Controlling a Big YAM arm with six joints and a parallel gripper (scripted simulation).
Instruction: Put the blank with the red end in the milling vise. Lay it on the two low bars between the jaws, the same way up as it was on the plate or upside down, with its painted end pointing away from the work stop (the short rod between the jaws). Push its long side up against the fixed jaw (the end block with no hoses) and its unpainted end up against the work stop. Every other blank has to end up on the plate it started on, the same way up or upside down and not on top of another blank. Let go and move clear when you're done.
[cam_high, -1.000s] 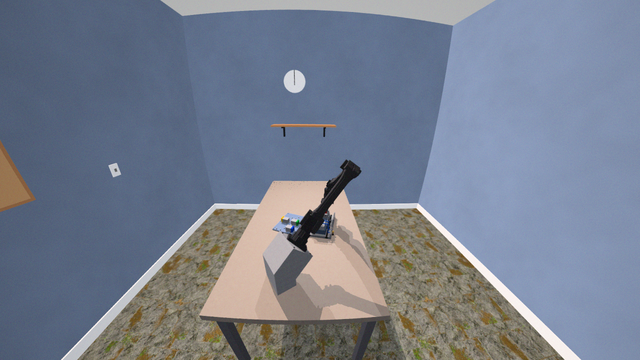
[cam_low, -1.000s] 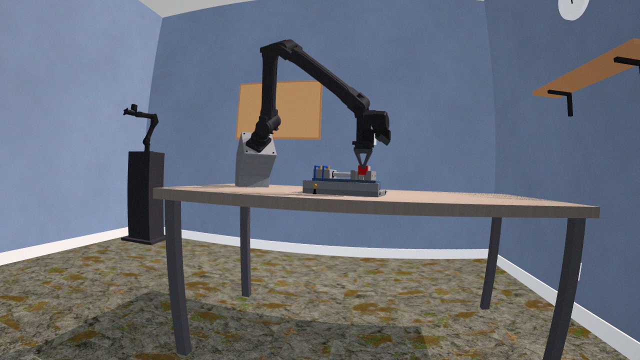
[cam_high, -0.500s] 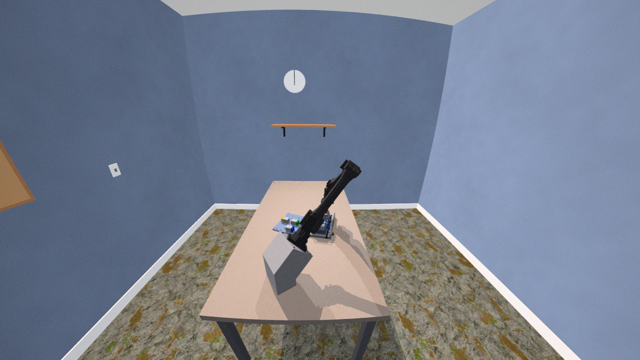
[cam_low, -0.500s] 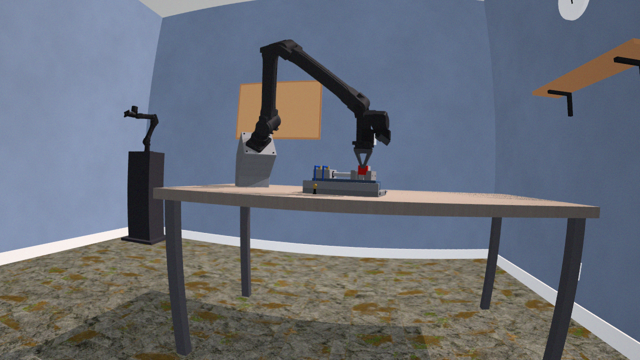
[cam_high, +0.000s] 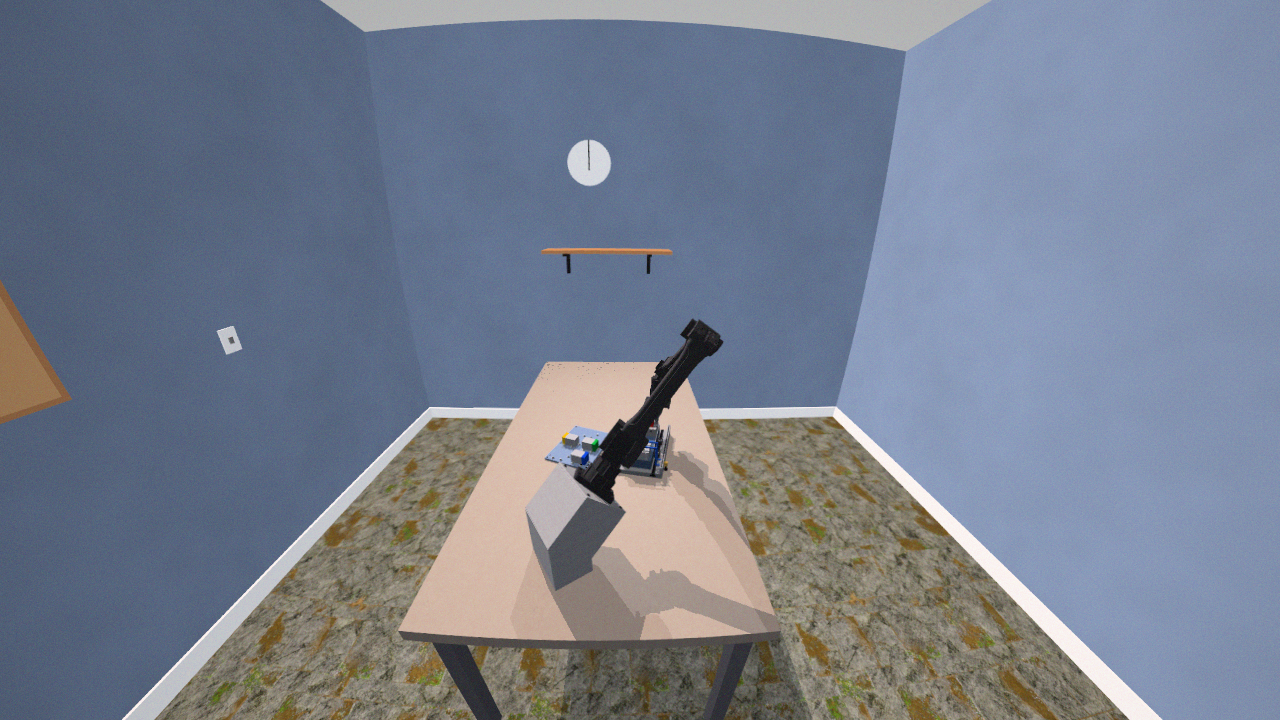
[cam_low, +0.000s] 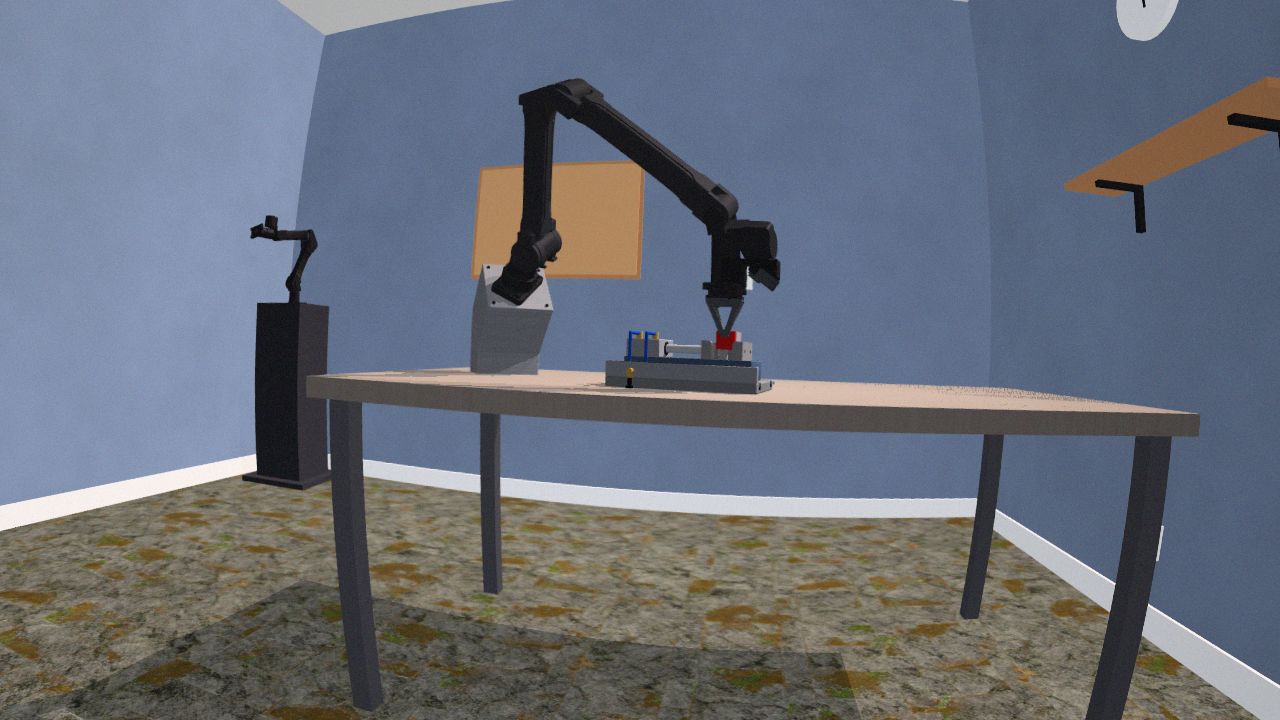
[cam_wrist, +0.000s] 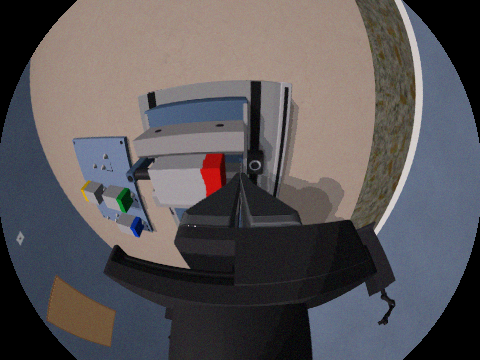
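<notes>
Now: hand 3 cm short of the work stop, 9 cm to the right of it and 2 cm above it. Round my hand: green-ended blank (2 cm behind, 28 cm to the left, 9 cm below); then blue plate (32 cm to the left, 11 cm below); then vise (5 cm behind, 7 cm to the left, 7 cm below).
</notes>
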